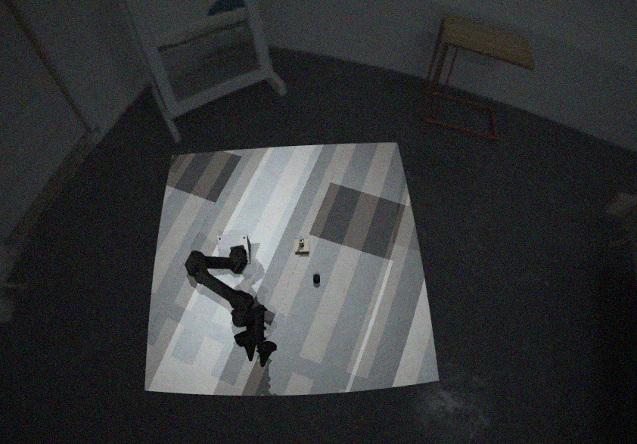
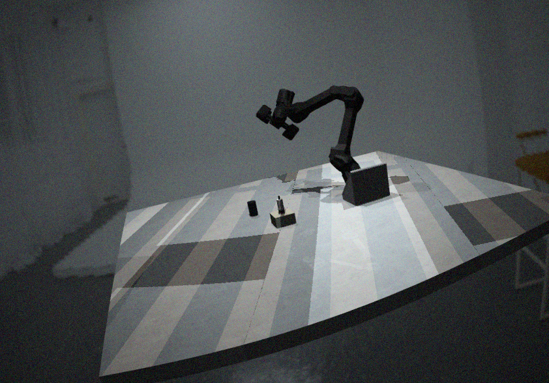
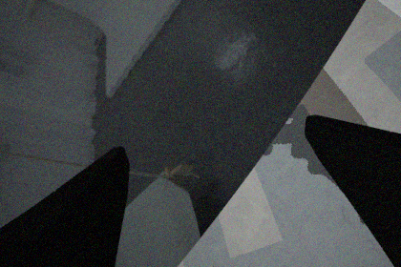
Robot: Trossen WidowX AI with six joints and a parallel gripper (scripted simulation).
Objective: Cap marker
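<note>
Right now my gripper tip is 38 cm to the right of the marker cap, 29 cm short of it and 21 cm above it. Also, from my gripper tip: holder block (55 cm to the left, 25 cm ahead, 22 cm below).
</note>
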